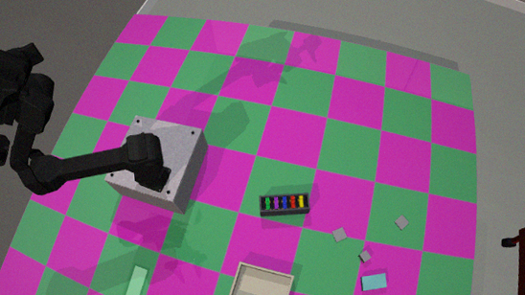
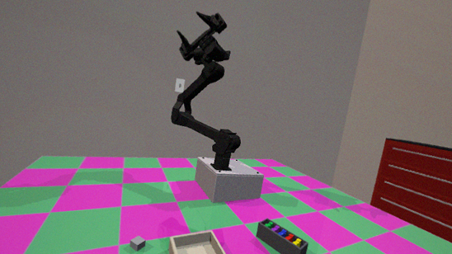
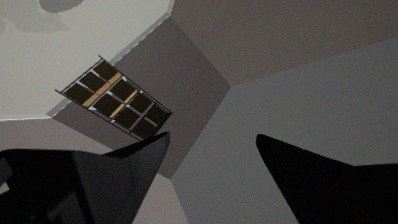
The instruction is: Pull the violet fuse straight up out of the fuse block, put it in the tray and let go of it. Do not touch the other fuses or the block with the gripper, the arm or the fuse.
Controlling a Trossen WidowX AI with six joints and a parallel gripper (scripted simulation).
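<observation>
The violet fuse lies 28 cm ahead of my gripper tip, 24 cm to the left of it and 55 cm below it. From my gripper tip the other things lie so: beige tray: 31 cm ahead, 3 cm to the left, 57 cm below; green fuse: 26 cm ahead, 24 cm to the left, 55 cm below; blue fuse: 30 cm ahead, 25 cm to the left, 55 cm below.
</observation>
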